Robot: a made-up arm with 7 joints. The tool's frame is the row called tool.
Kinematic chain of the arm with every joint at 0, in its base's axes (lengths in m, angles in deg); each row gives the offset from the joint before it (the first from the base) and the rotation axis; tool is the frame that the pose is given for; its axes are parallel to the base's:
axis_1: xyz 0 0.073 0 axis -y
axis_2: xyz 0 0.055 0 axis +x
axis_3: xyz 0 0 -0.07 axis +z
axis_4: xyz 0 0 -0.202 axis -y
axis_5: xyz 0 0 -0.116 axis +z
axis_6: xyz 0 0 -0.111 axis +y
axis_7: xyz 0 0 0 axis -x
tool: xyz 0 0 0
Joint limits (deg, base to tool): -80..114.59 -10..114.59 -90..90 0..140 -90..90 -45..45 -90..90
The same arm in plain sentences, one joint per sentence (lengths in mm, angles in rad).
The arm has seven revolute joints in a row. What follows holds with every joint at zero, and every direction is one of the base frame's.
The first joint sits 73 mm along +y from the base frame's origin and turns about -y, from -1.3963 to 2 rad.
The second joint sits 55 mm along +y from the first joint and turns about +x, from -0.1745 to 2 rad.
The third joint sits 70 mm along -z from the second joint and turns about +z, from -1.5708 to 1.5708 rad.
The fourth joint sits 202 mm along -z from the third joint and turns about -y, from 0 to 2.4435 rad.
The fifth joint sits 116 mm along -z from the fourth joint and turns about +z, from -1.5708 to 1.5708 rad.
The sixth joint sits 111 mm along -z from the fifth joint and turns about +y, from -0.7854 to 0.7854 rad.
The seventh joint sits at the same point as the sixth joint and turns about -x, from -1.5708 to 1.5708 rad.
The tool frame, which is the frame that the pose is given for, sits at the same point as the seventh joint; its axes are parallel to the base frame's.

